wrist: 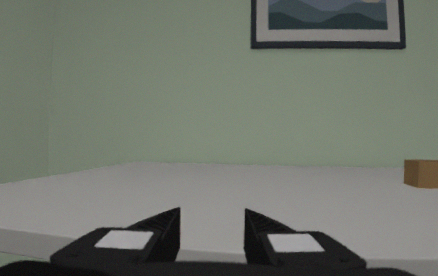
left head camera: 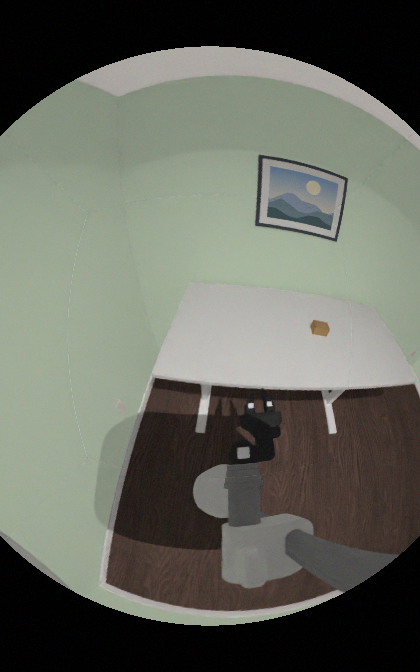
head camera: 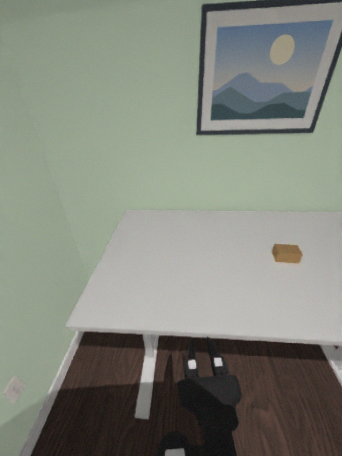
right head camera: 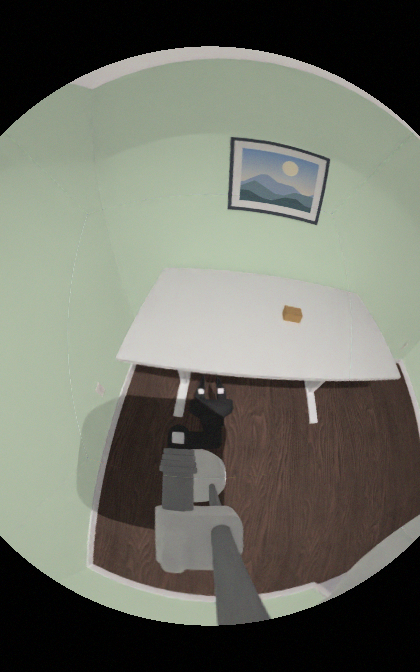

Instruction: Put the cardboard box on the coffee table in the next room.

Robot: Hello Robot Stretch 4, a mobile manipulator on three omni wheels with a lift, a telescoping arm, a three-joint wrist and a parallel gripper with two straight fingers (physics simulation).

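Note:
The cardboard box [head camera: 287, 253] [left head camera: 320, 328] [right head camera: 292, 314] [wrist: 422, 174] is small and orange-brown. It sits on the white table [head camera: 190, 280] [left head camera: 235, 340] [right head camera: 215, 325] [wrist: 150, 195], right of centre; the wrist view cuts it off at the right edge. My gripper [head camera: 200, 345] [left head camera: 258, 395] [right head camera: 210, 384] [wrist: 212, 227] is open, with nothing between its fingers. It points toward the table at its front edge, to the left of the box and nearer to me. The coffee table does not show in these views.
A framed mountain picture [head camera: 262, 70] [left head camera: 302, 197] [right head camera: 279, 177] [wrist: 327, 35] hangs on the green wall behind the table. Another green wall [head camera: 30, 250] stands close on the left. White table legs [left head camera: 203, 407] [right head camera: 312, 400] stand on the dark wood floor, on both sides of the gripper.

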